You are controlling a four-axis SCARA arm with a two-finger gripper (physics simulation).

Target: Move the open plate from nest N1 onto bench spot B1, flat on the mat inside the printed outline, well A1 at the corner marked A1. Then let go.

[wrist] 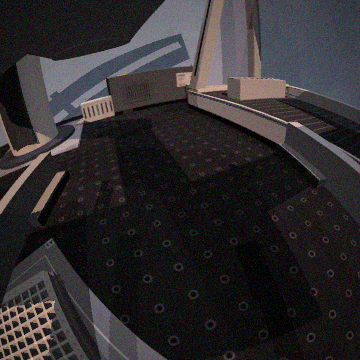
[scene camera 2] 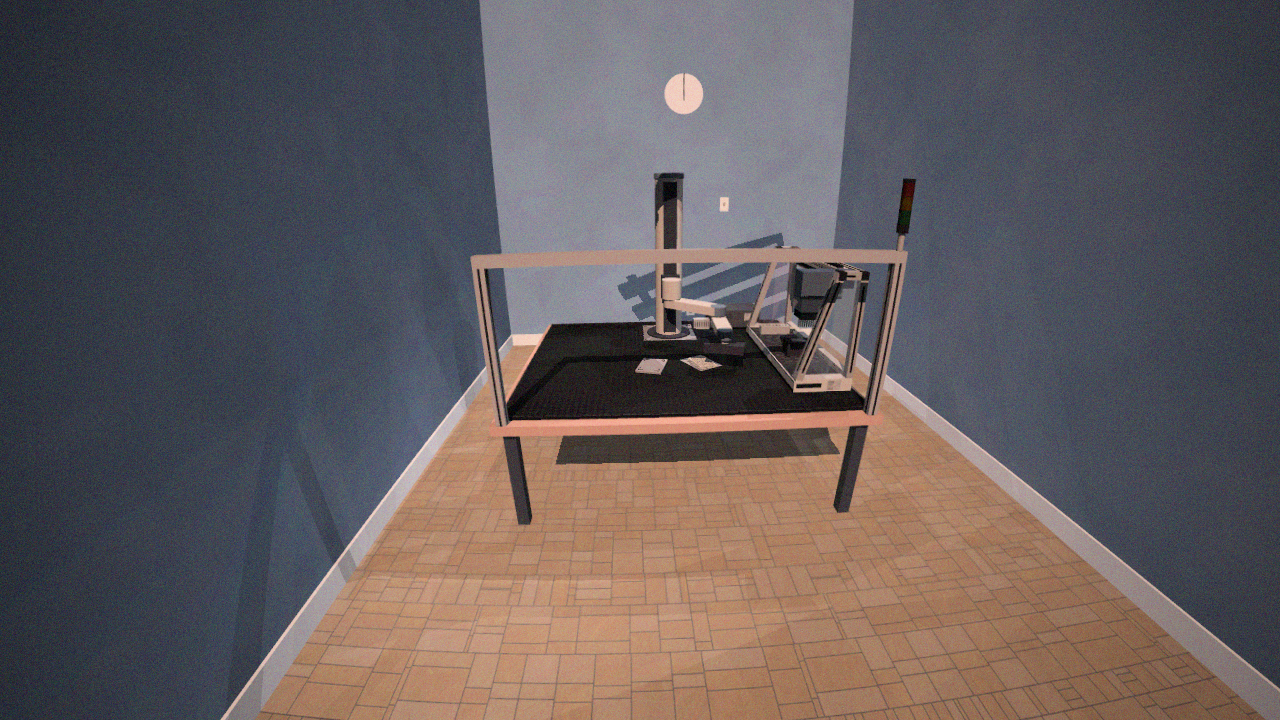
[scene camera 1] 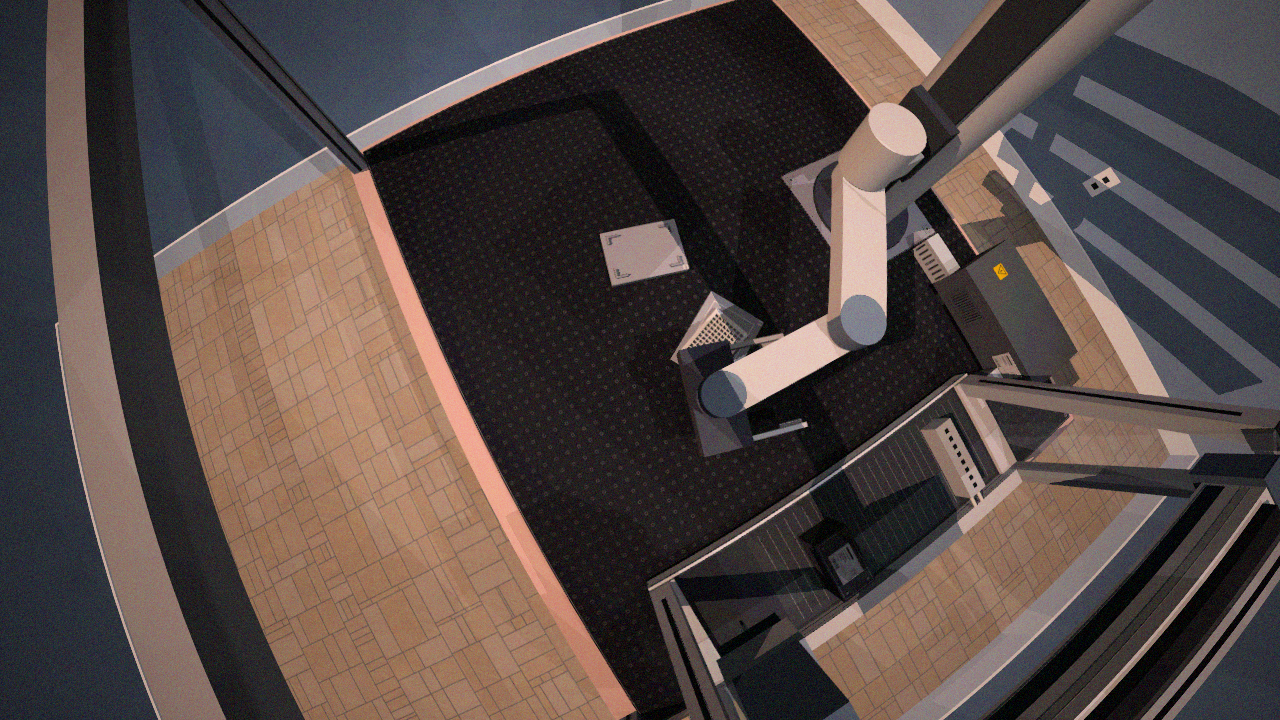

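Where they show: gripper, fingertip midpoint: [wrist: 172, 144]; arm's base, link origin: [wrist: 37, 148] [scene camera 2: 668, 334].
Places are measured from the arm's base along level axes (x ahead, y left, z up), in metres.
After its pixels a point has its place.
Note:
The open plate [scene camera 1: 713, 329] {z 0.018, x 0.493, y 0.091 m} [wrist: 25, 317] {z 0.023, x 0.476, y 0.109 m} sits low on a pale flat mat [scene camera 1: 714, 299] {z 0.015, x 0.456, y 0.037 m} [wrist: 54, 251] {z 0.015, x 0.410, y 0.134 m}; a thin printed line and a small corner mark show on the mat in the wrist view. The gripper's body hides part of the plate in scene camera 1, so I cannot tell which corner holds well A1. A pale square block with dark corner brackets [scene camera 1: 646, 253] {z 0.025, x 0.532, y -0.115 m} [scene camera 2: 651, 366] {z 0.024, x 0.554, y -0.126 m}, seemingly the nest, bears no plate. My gripper [scene camera 1: 771, 385] {z 0.095, x 0.433, y 0.253 m} [wrist: 172, 144] {z 0.095, x 0.433, y 0.253 m} is open, its fingers wide apart beside the plate, with nothing between them.
A framed machine [scene camera 2: 809, 385] {z 0.043, x 0.850, y 0.517 m} with a ribbed deck stands on the gripper's far side from the plate. A white slotted block [scene camera 1: 930, 257] {z 0.053, x -0.044, y 0.194 m} [wrist: 97, 109] {z 0.043, x -0.045, y 0.203 m} and a dark box [scene camera 1: 1015, 300] {z 0.128, x -0.113, y 0.370 m} [wrist: 150, 89] {z 0.069, x -0.034, y 0.369 m} stand near the arm's column.

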